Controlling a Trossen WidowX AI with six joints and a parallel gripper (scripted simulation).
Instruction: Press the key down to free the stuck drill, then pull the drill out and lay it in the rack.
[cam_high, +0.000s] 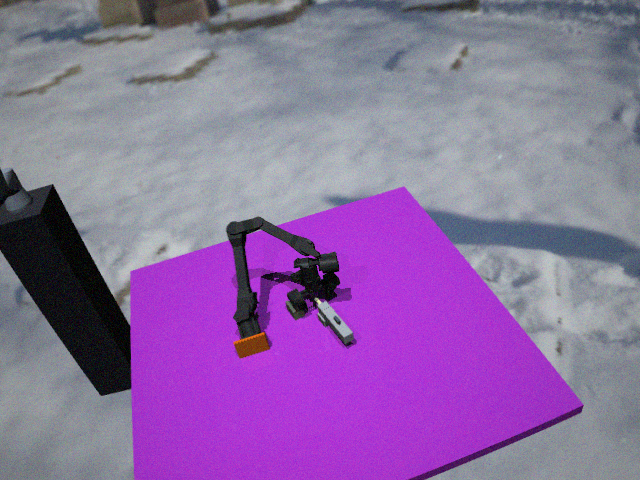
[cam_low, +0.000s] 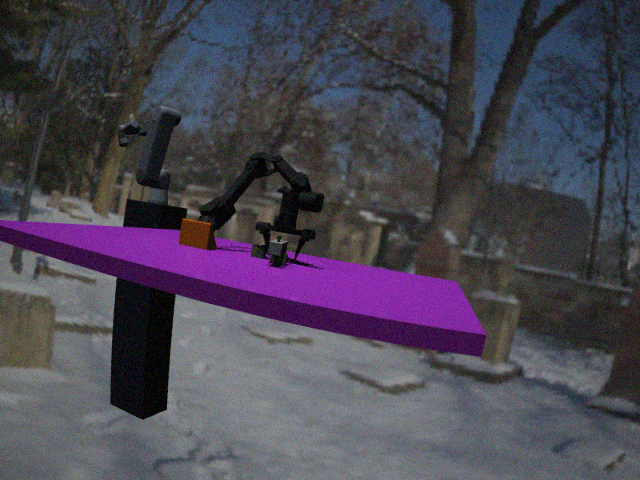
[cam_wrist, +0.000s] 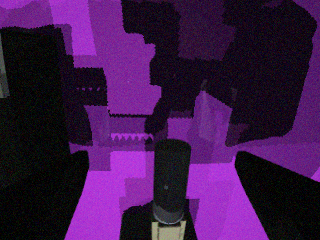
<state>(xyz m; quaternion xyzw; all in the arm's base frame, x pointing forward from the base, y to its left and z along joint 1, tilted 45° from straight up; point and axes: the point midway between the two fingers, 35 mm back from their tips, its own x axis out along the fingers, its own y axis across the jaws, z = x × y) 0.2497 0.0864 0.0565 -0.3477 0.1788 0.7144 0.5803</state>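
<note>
The drill lies 40 mm to the right of my gripper tip, 40 mm above it and 10 mm ahead of it. Round my gripper tip: grey housing: 130 mm to the right, 40 mm ahead, 30 mm above; dark key: 160 mm to the right, 50 mm ahead, 40 mm above.
</note>
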